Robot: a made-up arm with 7 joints.
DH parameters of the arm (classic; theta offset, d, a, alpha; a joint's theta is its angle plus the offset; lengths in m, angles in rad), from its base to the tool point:
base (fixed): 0 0.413 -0.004 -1.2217
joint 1: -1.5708 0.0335 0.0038 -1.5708
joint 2: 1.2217 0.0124 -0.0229 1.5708
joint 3: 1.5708 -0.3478 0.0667 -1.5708
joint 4: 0 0.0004 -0.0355 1.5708
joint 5: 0 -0.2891 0.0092 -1.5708
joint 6: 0 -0.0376 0.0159 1.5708
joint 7: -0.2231 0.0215 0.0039 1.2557
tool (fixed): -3.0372 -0.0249 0 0
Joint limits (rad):
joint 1: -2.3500..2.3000
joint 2: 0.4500..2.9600
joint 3: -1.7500..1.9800
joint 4: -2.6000..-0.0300
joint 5: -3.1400..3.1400
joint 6: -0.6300..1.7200
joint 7: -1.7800..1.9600
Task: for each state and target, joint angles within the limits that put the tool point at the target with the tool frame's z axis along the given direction. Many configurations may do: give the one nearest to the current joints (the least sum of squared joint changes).
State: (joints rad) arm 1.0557 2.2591 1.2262 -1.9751 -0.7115 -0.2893 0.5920
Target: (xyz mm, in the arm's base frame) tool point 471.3 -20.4 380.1 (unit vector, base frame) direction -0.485 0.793 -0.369
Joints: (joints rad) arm 1.2345 2.8200 1.1173 -1.8709 -0.3603 -0.3724 1.0922
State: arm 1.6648 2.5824 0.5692 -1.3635 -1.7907 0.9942 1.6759
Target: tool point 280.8 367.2 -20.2 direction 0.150 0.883 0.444
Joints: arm 2.2442 2.9600 0.4468 -0.9481 -2.0649 0.2172 1.4321
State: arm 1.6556 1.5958 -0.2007 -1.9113 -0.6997 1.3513 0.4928
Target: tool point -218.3 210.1 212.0 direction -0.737 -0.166 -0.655
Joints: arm 1.8089 1.3015 -0.2151 -2.3647 -1.1515 1.7200 0.8199
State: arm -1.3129 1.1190 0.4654 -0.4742 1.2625 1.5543 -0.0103
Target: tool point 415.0 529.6 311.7 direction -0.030 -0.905 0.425
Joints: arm -0.4839 0.9398 0.2822 -0.6041 1.0511 1.2063 -0.4045
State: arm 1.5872 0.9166 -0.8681 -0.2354 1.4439 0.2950 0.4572
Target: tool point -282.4 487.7 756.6 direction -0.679 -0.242 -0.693
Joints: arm 2.3000 1.3640 -0.6943 -0.0300 1.7890 0.1623 0.2608
